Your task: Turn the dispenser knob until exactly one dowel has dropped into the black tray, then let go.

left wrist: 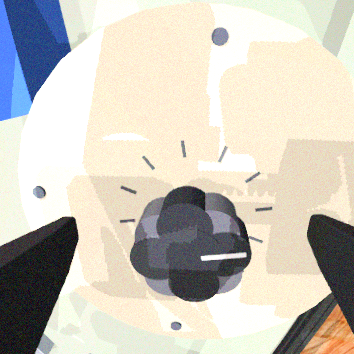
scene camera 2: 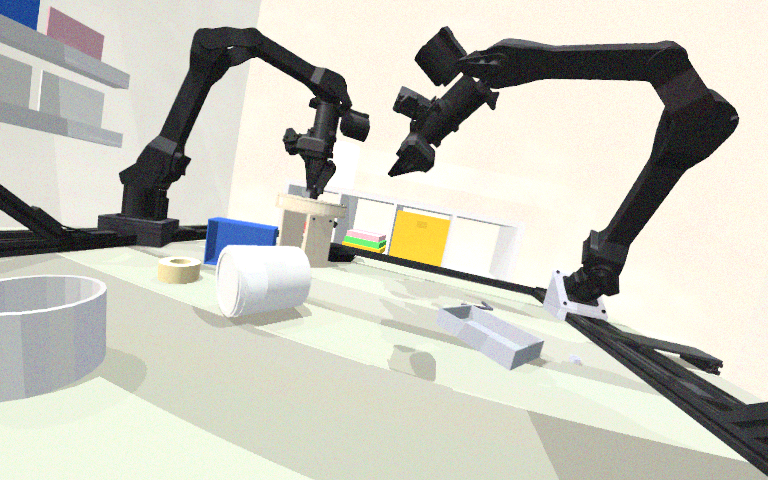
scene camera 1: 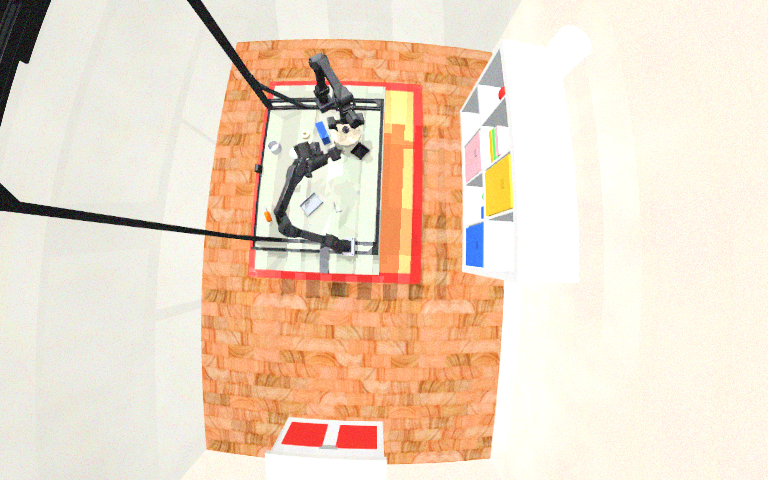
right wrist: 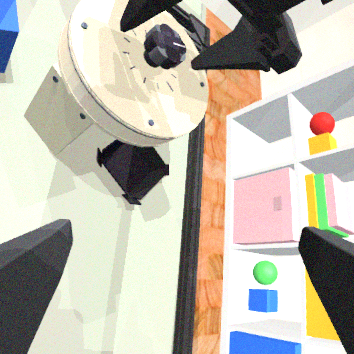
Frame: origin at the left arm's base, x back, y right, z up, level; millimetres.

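Where they show: left gripper, fingertip midpoint: [left wrist: 193,226] [scene camera 2: 313,193] [scene camera 1: 346,129] [right wrist: 160,48]; right gripper, fingertip midpoint: [scene camera 2: 393,164] [right wrist: 188,234]; left arm's base at its link origin: [scene camera 2: 143,217] [scene camera 1: 323,99]; right arm's base at its link origin: [scene camera 2: 579,291] [scene camera 1: 347,246].
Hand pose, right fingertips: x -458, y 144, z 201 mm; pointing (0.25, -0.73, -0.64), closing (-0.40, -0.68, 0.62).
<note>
Each offset is from my right fingertips to the top centre of the thing. "spot": to the spot under its first point.
The dispenser's round cream top [scene camera 1: 340,140] [scene camera 2: 288,203] [left wrist: 150,100] [right wrist: 105,85] carries a dark lobed knob {dx +129, dy -129, dz -74 mm} [left wrist: 190,240] [right wrist: 165,47]. The knob's white line points right in the left wrist view. My left gripper [scene camera 2: 314,194] [left wrist: 193,226] [right wrist: 160,48] is open, its fingers apart on either side of the knob with gaps between. The black tray {dx +44, dy -156, dz -224 mm} [scene camera 1: 360,150] [scene camera 2: 342,252] [right wrist: 132,170] sits at the dispenser's foot; I can make out no dowel in it. My right gripper [scene camera 1: 336,153] [scene camera 2: 391,173] [right wrist: 188,234] is open and empty, raised above the table.
A blue bin {dx +259, dy -26, dz -168 mm} [scene camera 1: 322,131] [scene camera 2: 243,237] stands beside the dispenser. A white cylinder {spot: dx +215, dy +205, dz -196 mm} [scene camera 2: 266,280], a tape roll {dx +331, dy +68, dz -223 mm} [scene camera 1: 305,134] [scene camera 2: 178,270], a round grey container {dx +361, dy +270, dz -193 mm} [scene camera 1: 274,147] [scene camera 2: 50,339], a grey open box {dx -74, dy +259, dz -223 mm} [scene camera 1: 311,204] [scene camera 2: 492,339] and an orange object {dx +26, dy +516, dz -218 mm} [scene camera 1: 267,215] are on the table.
</note>
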